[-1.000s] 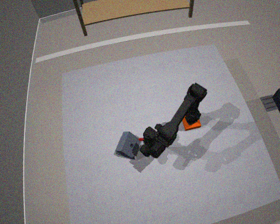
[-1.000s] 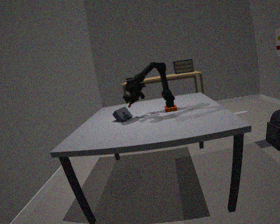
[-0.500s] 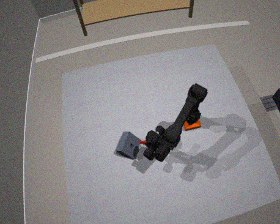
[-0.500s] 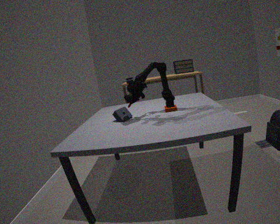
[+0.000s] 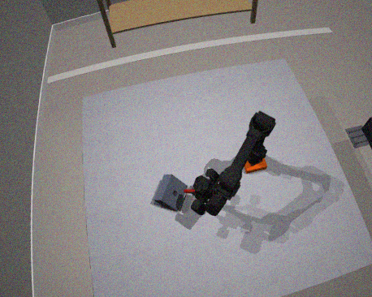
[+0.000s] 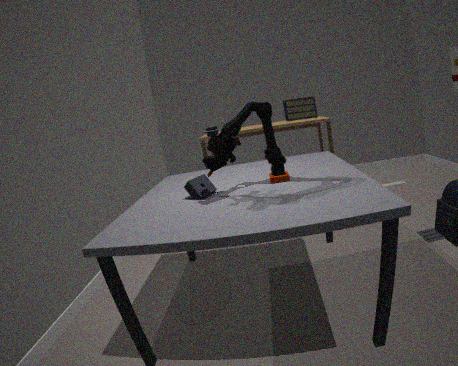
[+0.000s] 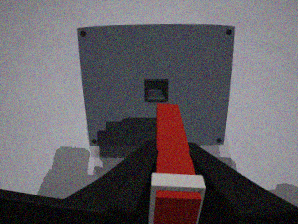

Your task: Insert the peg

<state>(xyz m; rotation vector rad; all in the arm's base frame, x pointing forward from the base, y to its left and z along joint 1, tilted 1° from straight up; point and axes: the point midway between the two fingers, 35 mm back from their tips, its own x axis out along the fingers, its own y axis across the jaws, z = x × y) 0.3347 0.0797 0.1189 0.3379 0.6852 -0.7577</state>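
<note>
My gripper tip is 80 mm short of the grey sloped panel, 70 mm to the left of it and 90 mm above it. Also, from my gripper tip: square peg (10 mm behind, 10 mm to the left, 10 mm above).
</note>
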